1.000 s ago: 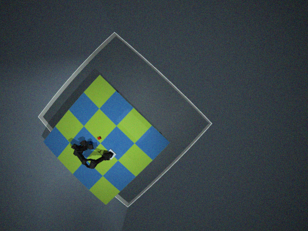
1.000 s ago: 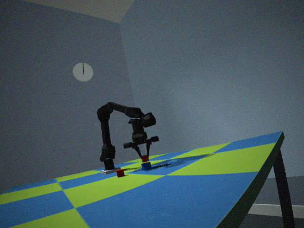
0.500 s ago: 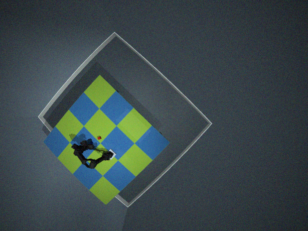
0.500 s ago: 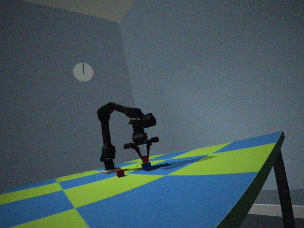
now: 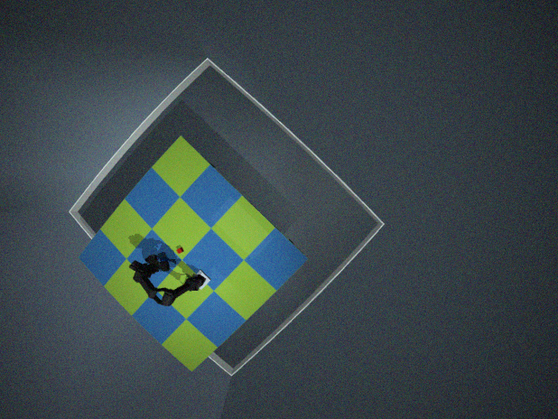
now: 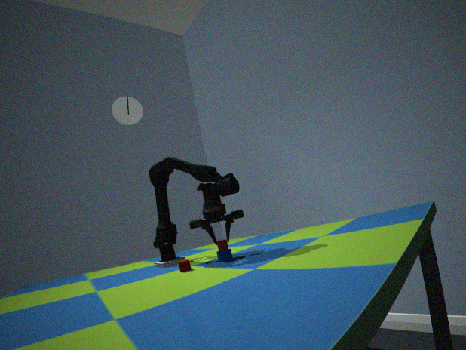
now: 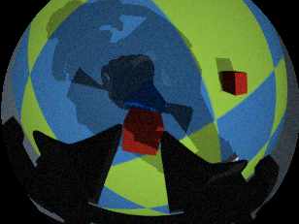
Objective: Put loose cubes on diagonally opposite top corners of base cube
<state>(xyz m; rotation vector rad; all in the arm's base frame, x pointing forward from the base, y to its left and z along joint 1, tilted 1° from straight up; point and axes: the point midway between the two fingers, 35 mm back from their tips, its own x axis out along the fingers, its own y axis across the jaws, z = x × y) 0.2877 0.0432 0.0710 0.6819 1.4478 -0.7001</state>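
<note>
My gripper tip is now 140 mm to the left of the red cube, 50 mm past it and 40 mm above it.
</note>
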